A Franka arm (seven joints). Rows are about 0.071 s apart.
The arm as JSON. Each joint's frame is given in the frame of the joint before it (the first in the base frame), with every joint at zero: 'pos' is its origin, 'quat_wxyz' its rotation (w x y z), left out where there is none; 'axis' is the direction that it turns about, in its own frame. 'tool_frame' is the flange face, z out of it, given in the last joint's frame.
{
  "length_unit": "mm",
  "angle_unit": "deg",
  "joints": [
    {
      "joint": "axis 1",
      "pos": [
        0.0,
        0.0,
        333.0
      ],
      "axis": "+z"
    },
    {
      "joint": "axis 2",
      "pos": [
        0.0,
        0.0,
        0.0
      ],
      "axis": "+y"
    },
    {
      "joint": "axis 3",
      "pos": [
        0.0,
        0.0,
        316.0
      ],
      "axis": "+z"
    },
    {
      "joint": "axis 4",
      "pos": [
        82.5,
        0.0,
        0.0
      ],
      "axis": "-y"
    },
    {
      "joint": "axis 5",
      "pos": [
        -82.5,
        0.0,
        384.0
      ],
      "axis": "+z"
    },
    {
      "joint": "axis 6",
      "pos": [
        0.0,
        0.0,
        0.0
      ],
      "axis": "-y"
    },
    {
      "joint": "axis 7",
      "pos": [
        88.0,
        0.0,
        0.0
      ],
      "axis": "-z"
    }
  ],
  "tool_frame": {
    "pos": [
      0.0,
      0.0,
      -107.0
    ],
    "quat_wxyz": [
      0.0,
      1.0,
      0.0,
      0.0
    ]
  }
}
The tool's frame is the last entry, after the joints.
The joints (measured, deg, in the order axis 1, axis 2, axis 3, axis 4, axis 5, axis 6, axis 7), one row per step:
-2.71 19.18 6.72 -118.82 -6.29 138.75 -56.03
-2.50 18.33 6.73 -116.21 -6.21 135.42 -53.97
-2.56 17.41 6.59 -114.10 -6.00 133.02 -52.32
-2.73 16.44 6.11 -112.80 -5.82 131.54 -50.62
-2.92 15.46 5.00 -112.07 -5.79 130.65 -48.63
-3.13 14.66 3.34 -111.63 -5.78 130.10 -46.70
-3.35 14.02 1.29 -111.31 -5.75 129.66 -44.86
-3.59 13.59 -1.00 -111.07 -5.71 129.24 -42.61
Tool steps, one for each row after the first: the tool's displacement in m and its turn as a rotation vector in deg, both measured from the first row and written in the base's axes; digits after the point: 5 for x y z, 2 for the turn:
0.00941 0.00143 0.02246 -0.24 -0.23 -2.12
0.01696 -0.00116 0.04399 -0.31 -0.92 -4.28
0.02143 -0.00818 0.06165 -0.39 -1.77 -6.84
0.02381 -0.02178 0.07600 -0.67 -2.67 -10.16
0.02489 -0.04118 0.08680 -1.07 -3.46 -13.94
0.02474 -0.06464 0.09527 -1.52 -4.09 -18.03
0.02318 -0.09073 0.10110 -2.01 -4.50 -22.77

